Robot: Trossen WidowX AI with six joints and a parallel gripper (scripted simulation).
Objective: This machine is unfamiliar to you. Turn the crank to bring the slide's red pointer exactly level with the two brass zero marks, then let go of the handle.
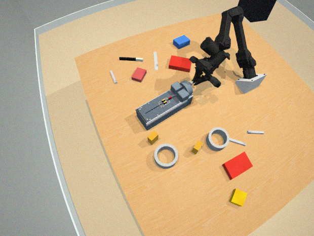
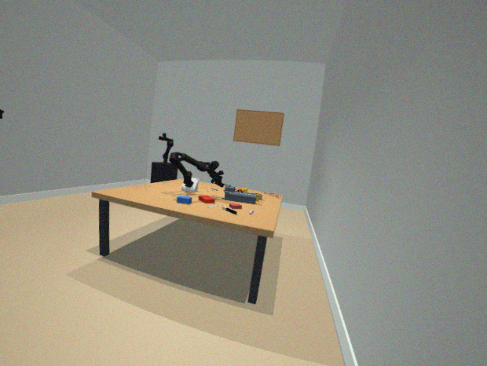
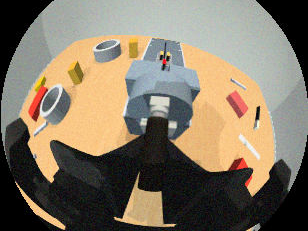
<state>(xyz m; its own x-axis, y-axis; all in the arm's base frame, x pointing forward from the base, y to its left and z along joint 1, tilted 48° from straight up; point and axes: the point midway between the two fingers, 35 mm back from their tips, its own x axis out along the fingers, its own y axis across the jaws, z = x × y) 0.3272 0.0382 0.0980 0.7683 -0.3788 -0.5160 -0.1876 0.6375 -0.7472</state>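
The red pointer lies 13 cm ahead of my gripper tip, 3 cm to the left of it and 1 cm below it. The rest, counted from my gripper tip: red block (21 cm to the right, 20 cm ahead, 8 cm below); then blue block (37 cm to the right, 13 cm behind, 8 cm below); then dark crank handle (2 cm behind, 2 cm above).
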